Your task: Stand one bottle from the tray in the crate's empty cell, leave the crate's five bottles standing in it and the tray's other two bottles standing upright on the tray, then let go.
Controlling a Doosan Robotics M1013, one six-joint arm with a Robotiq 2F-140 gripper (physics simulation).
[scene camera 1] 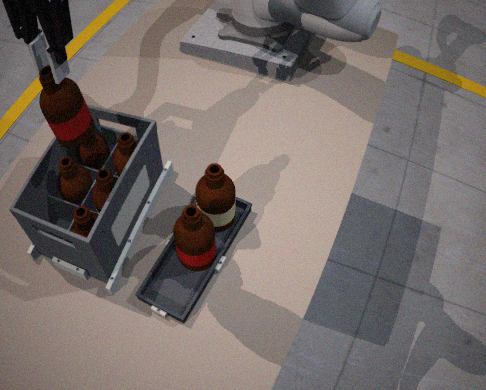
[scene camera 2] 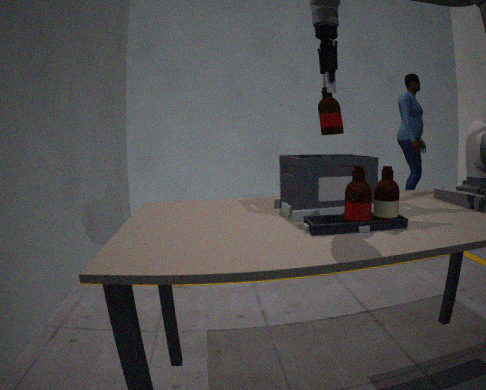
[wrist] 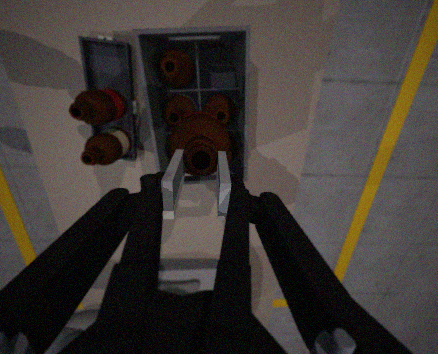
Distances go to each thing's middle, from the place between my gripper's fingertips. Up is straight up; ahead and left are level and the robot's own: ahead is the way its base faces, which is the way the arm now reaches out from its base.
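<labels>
My hand is 60 mm above the brown red-labelled bottle [scene camera 1: 63, 106]. Counting from my hand, there's the light crate rail [scene camera 1: 123, 260], 110 mm to the left, 10 mm ahead and 360 mm below. Also from my hand, the cream-labelled bottle [scene camera 1: 215, 192] is 240 mm to the left, 80 mm behind and 300 mm below.
</labels>
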